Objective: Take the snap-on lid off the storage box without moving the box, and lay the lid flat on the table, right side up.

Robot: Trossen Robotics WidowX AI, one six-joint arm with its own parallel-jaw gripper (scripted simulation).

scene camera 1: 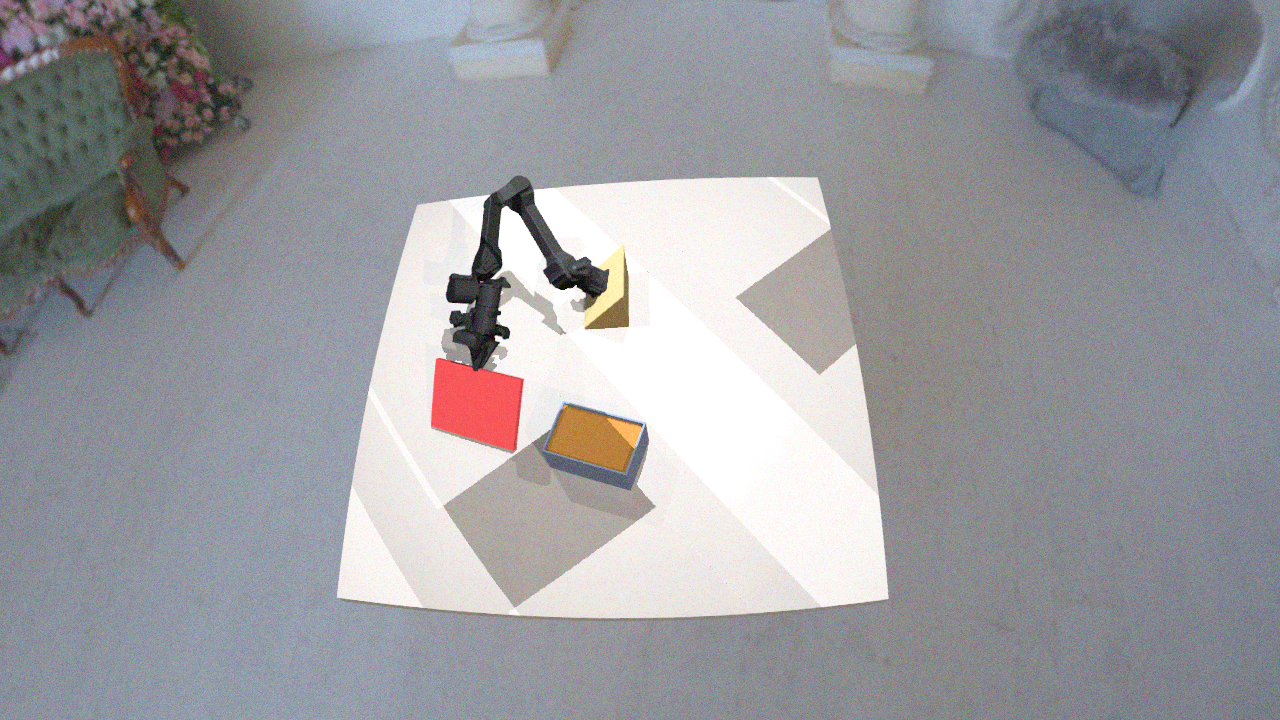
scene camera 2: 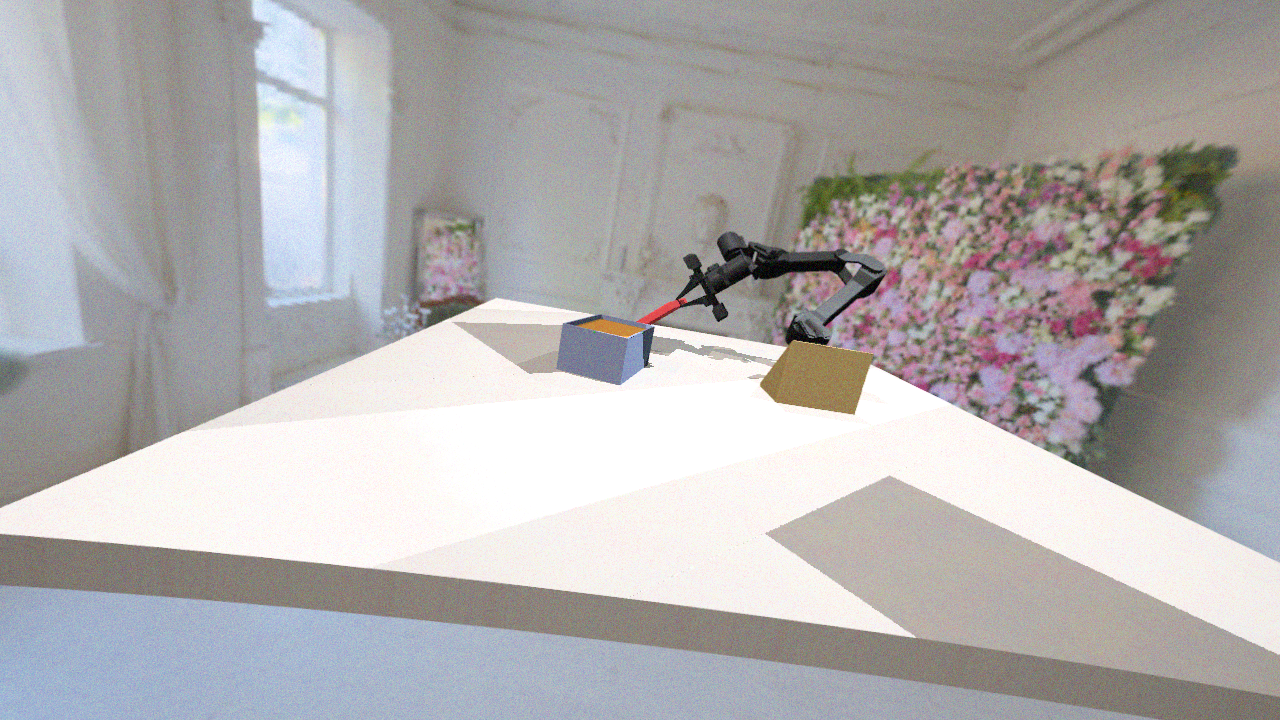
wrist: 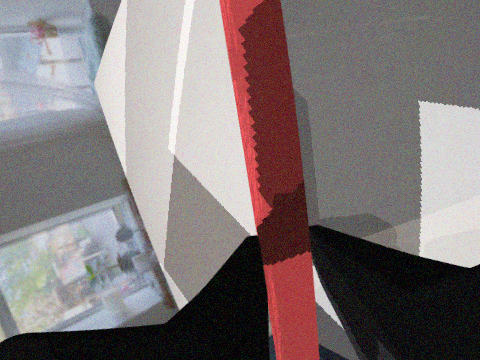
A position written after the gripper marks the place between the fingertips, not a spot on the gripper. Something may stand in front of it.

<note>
The gripper (scene camera 1: 477,370) holds a red lid (scene camera 1: 484,405). Also in view: a blue-grey storage box (scene camera 2: 610,349).
The red lid shows as well in the wrist view (wrist: 257,46). The gripper is seen too in scene camera 2 (scene camera 2: 677,303) and in the wrist view (wrist: 283,242).
</note>
